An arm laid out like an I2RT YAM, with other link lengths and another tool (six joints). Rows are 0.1 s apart.
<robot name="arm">
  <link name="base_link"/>
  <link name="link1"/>
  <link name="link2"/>
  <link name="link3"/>
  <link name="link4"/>
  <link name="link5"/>
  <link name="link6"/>
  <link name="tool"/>
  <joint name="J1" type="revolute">
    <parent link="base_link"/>
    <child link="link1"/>
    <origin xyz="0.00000 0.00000 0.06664" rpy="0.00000 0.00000 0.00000"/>
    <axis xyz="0 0 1"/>
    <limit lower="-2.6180" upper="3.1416"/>
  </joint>
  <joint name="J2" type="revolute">
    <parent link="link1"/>
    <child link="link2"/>
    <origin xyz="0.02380 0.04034 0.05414" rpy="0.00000 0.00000 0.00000"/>
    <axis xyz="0 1 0"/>
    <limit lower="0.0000" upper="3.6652"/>
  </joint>
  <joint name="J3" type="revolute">
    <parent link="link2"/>
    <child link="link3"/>
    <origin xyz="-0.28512 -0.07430 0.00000" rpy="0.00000 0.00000 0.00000"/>
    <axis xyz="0 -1 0"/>
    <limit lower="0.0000" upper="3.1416"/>
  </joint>
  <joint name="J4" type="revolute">
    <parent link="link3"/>
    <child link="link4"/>
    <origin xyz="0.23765 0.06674 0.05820" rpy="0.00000 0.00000 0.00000"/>
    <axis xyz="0 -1 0"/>
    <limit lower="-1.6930" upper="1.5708"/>
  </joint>
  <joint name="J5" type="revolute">
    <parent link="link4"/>
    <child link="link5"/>
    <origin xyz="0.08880 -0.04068 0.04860" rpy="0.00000 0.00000 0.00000"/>
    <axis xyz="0 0 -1"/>
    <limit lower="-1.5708" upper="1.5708"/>
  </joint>
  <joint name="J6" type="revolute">
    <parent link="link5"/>
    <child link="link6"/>
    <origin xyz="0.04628 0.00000 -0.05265" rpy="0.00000 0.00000 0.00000"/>
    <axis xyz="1 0 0"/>
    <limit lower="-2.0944" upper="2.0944"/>
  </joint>
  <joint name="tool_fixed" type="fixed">
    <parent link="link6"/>
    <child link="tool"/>
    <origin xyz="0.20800 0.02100 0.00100" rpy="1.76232 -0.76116 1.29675"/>
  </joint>
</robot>
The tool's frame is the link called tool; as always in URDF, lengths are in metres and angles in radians.
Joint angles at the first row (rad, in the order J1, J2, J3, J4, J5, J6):
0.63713, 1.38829, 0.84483, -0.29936, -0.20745, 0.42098
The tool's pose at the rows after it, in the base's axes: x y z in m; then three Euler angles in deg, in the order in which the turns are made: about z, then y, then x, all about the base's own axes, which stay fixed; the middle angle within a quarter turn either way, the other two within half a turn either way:
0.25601 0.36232 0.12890 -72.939 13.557 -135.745
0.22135 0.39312 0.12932 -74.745 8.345 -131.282
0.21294 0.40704 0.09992 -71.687 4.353 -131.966
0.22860 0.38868 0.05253 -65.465 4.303 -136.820
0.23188 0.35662 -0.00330 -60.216 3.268 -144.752
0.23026 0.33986 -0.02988 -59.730 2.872 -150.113
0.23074 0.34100 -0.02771 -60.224 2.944 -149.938
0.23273 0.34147 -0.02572 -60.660 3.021 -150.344
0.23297 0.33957 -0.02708 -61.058 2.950 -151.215
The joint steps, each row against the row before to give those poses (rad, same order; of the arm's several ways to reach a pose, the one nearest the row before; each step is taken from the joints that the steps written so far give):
0.05207, -0.09632, -0.14899, 0.25179, -0.23482, 0.11161
0.08353, 0.03145, -0.05364, 0.13503, -0.04969, 0.07078
0.02506, 0.11198, -0.02245, 0.09754, -0.02575, 0.05820
-0.04171, 0.08956, -0.03269, 0.02474, 0.02592, 0.02418
-0.03434, 0.07395, -0.02495, -0.05142, 0.05300, -0.01809
-0.00061, 0.03482, 0.00969, -0.05993, 0.05190, -0.03919
-0.00055, -0.00286, 0.00515, -0.00508, -0.00292, -0.00753
-0.00074, -0.00144, 0.01853, -0.02550, 0.00350, -0.01139
-0.00039, 0.00107, 0.01242, -0.02521, 0.00696, -0.01431

